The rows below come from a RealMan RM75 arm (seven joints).
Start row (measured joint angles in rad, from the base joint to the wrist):
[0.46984 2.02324 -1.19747 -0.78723 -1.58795 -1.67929 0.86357]
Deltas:
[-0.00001 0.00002 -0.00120 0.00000 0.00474 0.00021 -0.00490]
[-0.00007 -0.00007 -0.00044 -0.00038 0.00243 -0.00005 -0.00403]
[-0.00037 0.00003 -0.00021 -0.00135 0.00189 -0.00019 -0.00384]
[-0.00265 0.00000 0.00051 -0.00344 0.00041 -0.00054 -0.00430]
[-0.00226 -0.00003 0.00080 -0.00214 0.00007 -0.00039 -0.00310]
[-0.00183 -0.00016 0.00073 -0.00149 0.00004 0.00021 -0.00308]
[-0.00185 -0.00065 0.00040 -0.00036 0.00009 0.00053 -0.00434]
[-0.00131 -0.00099 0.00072 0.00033 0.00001 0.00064 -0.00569]
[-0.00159 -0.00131 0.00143 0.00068 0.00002 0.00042 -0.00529]
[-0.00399 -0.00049 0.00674 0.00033 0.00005 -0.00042 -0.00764]
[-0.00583 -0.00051 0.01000 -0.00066 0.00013 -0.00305 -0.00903]
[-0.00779 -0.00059 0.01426 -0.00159 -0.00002 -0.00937 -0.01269]
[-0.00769 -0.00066 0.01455 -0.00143 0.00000 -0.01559 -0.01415]
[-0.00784 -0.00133 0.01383 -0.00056 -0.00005 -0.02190 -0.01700]
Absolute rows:
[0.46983 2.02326 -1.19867 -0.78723 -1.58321 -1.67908 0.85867]
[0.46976 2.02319 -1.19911 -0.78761 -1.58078 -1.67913 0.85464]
[0.46939 2.02322 -1.19932 -0.78896 -1.57889 -1.67932 0.85080]
[0.46674 2.02322 -1.19881 -0.79240 -1.57848 -1.67986 0.84650]
[0.46448 2.02319 -1.19801 -0.79454 -1.57841 -1.68025 0.84340]
[0.46265 2.02303 -1.19728 -0.79603 -1.57837 -1.68004 0.84032]
[0.46080 2.02238 -1.19688 -0.79639 -1.57828 -1.67951 0.83598]
[0.45949 2.02139 -1.19616 -0.79606 -1.57827 -1.67887 0.83029]
[0.45790 2.02008 -1.19473 -0.79538 -1.57825 -1.67845 0.82500]
[0.45391 2.01959 -1.18799 -0.79505 -1.57820 -1.67887 0.81736]
[0.44808 2.01908 -1.17799 -0.79571 -1.57807 -1.68192 0.80833]
[0.44029 2.01849 -1.16373 -0.79730 -1.57809 -1.69129 0.79564]
[0.43260 2.01783 -1.14918 -0.79873 -1.57809 -1.70688 0.78149]
[0.42476 2.01650 -1.13535 -0.79929 -1.57814 -1.72878 0.76449]

